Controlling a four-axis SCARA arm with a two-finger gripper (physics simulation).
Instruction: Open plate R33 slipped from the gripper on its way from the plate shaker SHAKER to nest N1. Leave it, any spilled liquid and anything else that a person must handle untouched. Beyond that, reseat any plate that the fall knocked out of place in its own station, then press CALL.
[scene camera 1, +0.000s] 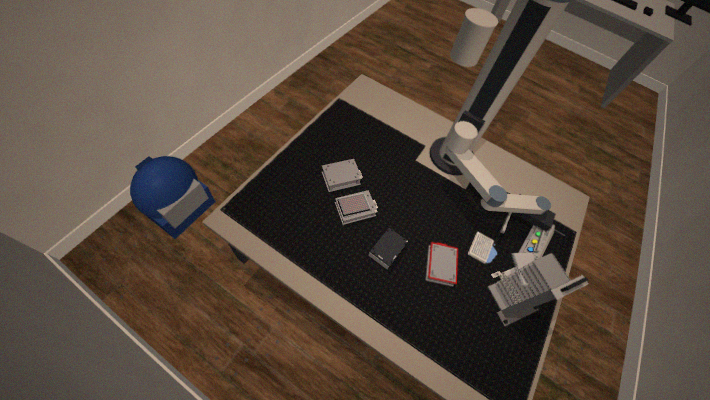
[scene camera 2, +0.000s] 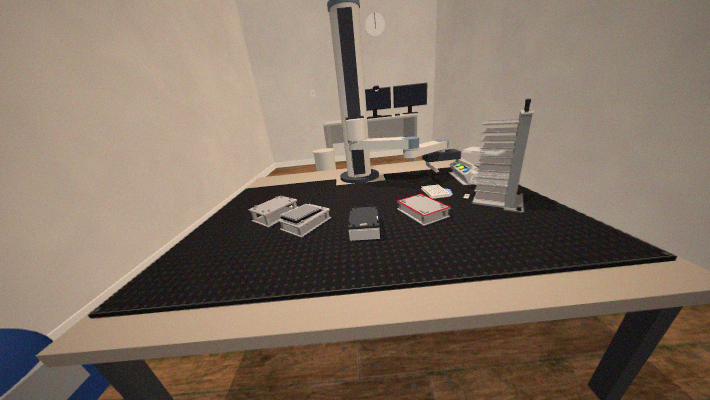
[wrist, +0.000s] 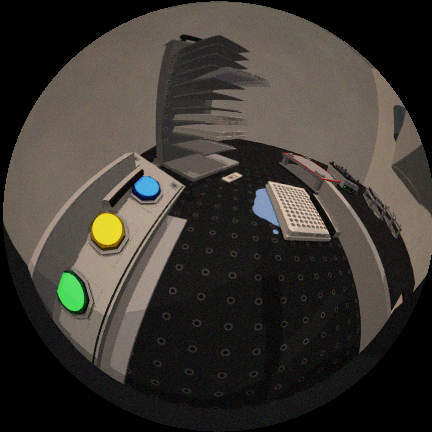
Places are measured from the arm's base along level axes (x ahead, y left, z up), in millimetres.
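Where they show: gripper, fingertip midpoint: (scene camera 1: 519, 241) (scene camera 2: 453, 168) (wrist: 230, 168); arm's base, link origin: (scene camera 2: 359, 176).
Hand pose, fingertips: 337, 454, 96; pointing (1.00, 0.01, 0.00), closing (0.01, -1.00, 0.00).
Each offset is from my fingertips to the top centre of the thing, as dx, dy, dz. "pt": to the spot under its first point.
Open plate R33 {+81, -119, -68} (scene camera 1: 482, 247) (scene camera 2: 435, 190) (wrist: 300, 210) lies on the mat, with blue liquid {+66, -60, -82} (scene camera 1: 492, 255) (scene camera 2: 449, 192) (wrist: 264, 206) beside and partly under it. My gripper (scene camera 1: 533, 230) (wrist: 230, 168) is open and empty, high beside the button panel {-82, +95, +1} (scene camera 1: 544, 242) (wrist: 100, 267). The panel has green {-109, +77, -11} (scene camera 1: 538, 233) (wrist: 72, 292), yellow {-59, +72, -11} (scene camera 1: 534, 241) (wrist: 107, 230) and blue {-9, +68, -11} (scene camera 1: 530, 249) (wrist: 146, 188) buttons; I cannot read which is CALL. A plate {+270, -701, -15} (scene camera 1: 355, 204) (scene camera 2: 302, 213) sits on one station; I cannot tell whether it is fully seated. SHAKER and N1 labels are unreadable.
A red-edged station {+268, -239, -37} (scene camera 1: 443, 263) (scene camera 2: 424, 205), a black-topped station {pt +355, -464, -28} (scene camera 1: 389, 247) (scene camera 2: 364, 218) and a grey station {+158, -845, -16} (scene camera 1: 342, 173) (scene camera 2: 274, 205) stand on the mat. The tall rack (scene camera 2: 518, 165) (wrist: 165, 105) stands near the panel. A small white piece {pt +163, -12, -81} (scene camera 2: 466, 196) (wrist: 232, 177) lies by its base.
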